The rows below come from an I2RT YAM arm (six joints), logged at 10 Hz.
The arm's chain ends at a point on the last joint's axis. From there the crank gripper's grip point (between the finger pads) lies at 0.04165 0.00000 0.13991 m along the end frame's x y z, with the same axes.
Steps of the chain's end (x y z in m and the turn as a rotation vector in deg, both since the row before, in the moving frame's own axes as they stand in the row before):
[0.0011, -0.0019, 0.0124, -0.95, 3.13, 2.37]
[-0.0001, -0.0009, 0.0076, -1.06, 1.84, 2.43]
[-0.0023, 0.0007, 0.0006, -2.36, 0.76, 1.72]
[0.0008, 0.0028, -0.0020, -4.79, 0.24, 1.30]
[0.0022, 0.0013, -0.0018, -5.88, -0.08, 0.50]
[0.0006, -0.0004, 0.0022, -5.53, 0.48, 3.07]
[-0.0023, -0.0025, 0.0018, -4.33, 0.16, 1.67]
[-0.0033, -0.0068, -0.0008, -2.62, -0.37, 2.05]
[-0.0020, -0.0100, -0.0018, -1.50, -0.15, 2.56]
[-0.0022, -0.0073, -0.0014, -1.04, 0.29, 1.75]
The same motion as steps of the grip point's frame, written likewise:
[0.0086, 0.0023, 0.0099, -0.95, 3.13, 2.37]
[0.0043, 0.0035, 0.0062, -1.06, 1.84, 2.43]
[-0.0006, 0.0077, -0.0001, -2.36, 0.76, 1.72]
[0.0012, 0.0154, -0.0027, -4.79, 0.24, 1.30]
[0.0019, 0.0160, -0.0025, -5.88, -0.08, 0.50]
[0.0013, 0.0153, 0.0011, -5.53, 0.48, 3.07]
[-0.0021, 0.0093, 0.0012, -4.33, 0.16, 1.67]
[-0.0043, 0.0011, -0.0007, -2.62, -0.37, 2.05]
[-0.0025, -0.0045, -0.0018, -1.50, -0.15, 2.56]
[-0.0016, -0.0035, -0.0016, -1.04, 0.29, 1.75]

